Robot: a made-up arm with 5 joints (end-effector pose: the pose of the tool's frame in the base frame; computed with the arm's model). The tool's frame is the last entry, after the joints.
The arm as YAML. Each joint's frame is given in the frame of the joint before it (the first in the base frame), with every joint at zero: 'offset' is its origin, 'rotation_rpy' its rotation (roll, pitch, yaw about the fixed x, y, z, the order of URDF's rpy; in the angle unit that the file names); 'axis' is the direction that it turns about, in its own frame. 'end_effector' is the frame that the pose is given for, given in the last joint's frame.
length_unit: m
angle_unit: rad
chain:
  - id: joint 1
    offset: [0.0, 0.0, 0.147]
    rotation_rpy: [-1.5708, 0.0, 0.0]
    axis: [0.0, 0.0, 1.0]
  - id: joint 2
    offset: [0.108, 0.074, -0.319]
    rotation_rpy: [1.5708, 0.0, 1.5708]
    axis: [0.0, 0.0, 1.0]
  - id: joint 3
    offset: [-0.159, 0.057, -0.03]
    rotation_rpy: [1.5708, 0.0, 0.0]
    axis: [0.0, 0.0, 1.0]
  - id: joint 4
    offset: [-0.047, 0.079, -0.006]
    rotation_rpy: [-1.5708, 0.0, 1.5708]
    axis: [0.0, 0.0, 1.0]
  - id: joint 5
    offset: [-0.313, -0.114, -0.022]
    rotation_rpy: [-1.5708, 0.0, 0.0]
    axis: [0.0, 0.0, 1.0]
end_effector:
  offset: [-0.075, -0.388, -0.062]
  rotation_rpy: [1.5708, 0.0, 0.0]
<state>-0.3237 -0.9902 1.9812 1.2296 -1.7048</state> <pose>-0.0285 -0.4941 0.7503 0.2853 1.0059 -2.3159</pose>
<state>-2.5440 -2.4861 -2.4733 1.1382 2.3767</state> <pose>0.3129 -0.2152 0.1830 1.1907 0.8662 1.1097</pose>
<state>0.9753 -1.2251 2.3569 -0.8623 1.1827</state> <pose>-0.0572 -0.3807 0.1831 0.1624 0.1611 0.7426</pose>
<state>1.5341 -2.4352 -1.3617 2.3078 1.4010</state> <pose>-0.2283 -0.4722 -0.1360 0.2140 -1.6211 -0.0291</pose>
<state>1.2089 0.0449 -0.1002 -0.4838 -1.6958</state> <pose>-0.1364 -0.0972 0.6740 -0.4779 -0.3684 -0.0769</pose>
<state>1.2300 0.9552 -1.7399 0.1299 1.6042</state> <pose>-0.1203 -0.3519 -0.0376 -0.6154 -1.5115 -1.0442</pose>
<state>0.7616 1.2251 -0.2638 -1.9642 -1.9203</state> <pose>0.5503 -0.0176 0.4458 -1.2463 0.3660 -0.8066</pose>
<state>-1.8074 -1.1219 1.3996 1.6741 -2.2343</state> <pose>-0.6272 -0.1516 0.4076 1.4827 0.3884 -2.4281</pose>
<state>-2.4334 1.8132 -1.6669 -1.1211 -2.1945</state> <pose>-0.0800 -0.9430 -0.1790 0.5247 -2.8677 0.9041</pose>
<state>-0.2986 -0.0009 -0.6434 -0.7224 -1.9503</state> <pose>-0.5051 0.0391 0.2499 -0.7329 -1.5288 -0.3293</pose>
